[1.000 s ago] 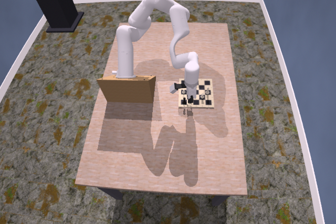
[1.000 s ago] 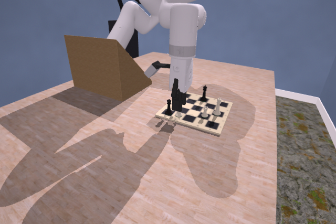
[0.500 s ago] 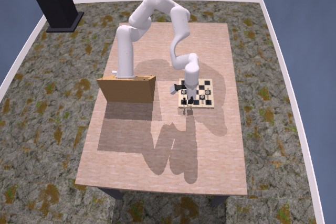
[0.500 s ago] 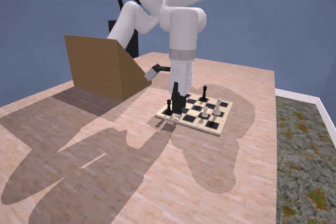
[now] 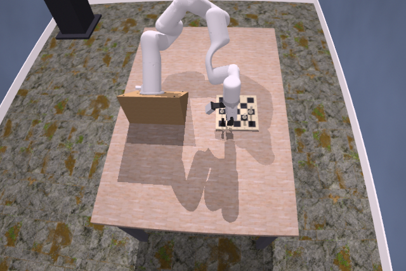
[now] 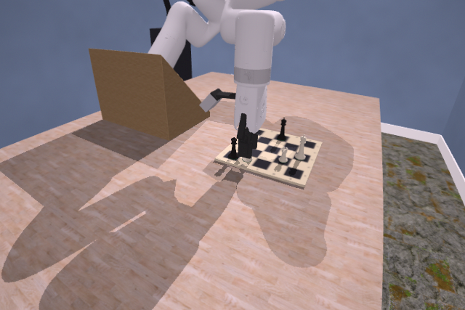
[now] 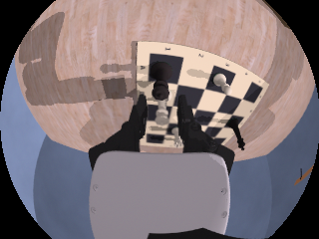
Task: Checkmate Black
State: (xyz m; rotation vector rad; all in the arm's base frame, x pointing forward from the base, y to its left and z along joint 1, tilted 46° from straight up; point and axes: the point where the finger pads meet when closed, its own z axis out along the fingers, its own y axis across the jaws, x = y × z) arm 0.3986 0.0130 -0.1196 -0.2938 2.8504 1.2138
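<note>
Right now the white chess piece is 10 mm below my hand. Round my hand: tall white piece: 110 mm ahead, 80 mm to the left, 10 mm below; then white pawn: 40 mm behind, 70 mm to the left, 30 mm below; then small chessboard: 30 mm ahead, 80 mm to the left, 40 mm below.
</note>
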